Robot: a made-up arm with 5 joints. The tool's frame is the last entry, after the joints. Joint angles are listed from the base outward.
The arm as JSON. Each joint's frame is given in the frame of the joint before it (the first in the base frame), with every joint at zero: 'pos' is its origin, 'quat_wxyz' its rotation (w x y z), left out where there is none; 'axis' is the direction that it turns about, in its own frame. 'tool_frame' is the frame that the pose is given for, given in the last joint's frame.
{
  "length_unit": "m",
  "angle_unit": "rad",
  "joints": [
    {
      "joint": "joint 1",
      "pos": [
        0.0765,
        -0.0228,
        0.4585
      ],
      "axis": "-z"
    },
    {
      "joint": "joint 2",
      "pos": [
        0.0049,
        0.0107,
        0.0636
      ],
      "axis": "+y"
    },
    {
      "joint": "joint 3",
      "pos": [
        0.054,
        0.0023,
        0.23
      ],
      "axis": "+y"
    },
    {
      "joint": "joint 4",
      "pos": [
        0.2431,
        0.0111,
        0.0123
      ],
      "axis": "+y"
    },
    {
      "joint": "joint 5",
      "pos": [
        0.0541,
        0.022,
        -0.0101
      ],
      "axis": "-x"
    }
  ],
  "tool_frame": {
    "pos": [
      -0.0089,
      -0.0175,
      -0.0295
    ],
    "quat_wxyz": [
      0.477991,
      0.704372,
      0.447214,
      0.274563
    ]
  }
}
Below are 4 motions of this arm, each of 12 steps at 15 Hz.
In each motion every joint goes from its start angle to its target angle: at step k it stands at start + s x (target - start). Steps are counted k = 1, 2, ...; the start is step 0. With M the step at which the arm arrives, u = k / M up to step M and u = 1 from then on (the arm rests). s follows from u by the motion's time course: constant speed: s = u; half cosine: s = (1 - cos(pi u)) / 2; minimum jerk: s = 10 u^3 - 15 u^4 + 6 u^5.
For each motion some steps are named. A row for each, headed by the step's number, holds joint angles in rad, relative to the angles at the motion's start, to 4 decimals.
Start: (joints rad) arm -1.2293 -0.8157 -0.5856 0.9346 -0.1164
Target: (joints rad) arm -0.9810 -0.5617 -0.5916 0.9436 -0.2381
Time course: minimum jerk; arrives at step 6
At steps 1, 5, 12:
1: 0.0088 0.0090 -0.0002 0.0003 -0.0043
5: 0.2395 0.2450 -0.0058 0.0087 -0.1174
12: 0.2483 0.2540 -0.0060 0.0090 -0.1217

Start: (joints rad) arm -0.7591 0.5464 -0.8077 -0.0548 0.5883
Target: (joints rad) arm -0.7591 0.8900 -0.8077 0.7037 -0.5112
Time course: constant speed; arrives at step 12
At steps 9, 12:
9: 0.0000 0.2577 0.0000 0.5689 -0.8246
12: 0.0000 0.3436 0.0000 0.7585 -1.0995

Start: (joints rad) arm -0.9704 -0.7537 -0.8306 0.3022 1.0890
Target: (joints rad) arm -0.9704 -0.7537 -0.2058 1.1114 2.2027
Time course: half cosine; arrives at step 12
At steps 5, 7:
5: 0.0000 0.0000 0.2315 0.2999 0.4127
7: 0.0000 0.0000 0.3933 0.5093 0.7010

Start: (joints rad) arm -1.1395 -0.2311 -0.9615 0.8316 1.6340
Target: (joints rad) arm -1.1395 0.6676 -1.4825 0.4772 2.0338
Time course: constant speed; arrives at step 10
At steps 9, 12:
9: 0.0000 0.8088 -0.4689 -0.3190 0.3598
12: 0.0000 0.8987 -0.5210 -0.3544 0.3998

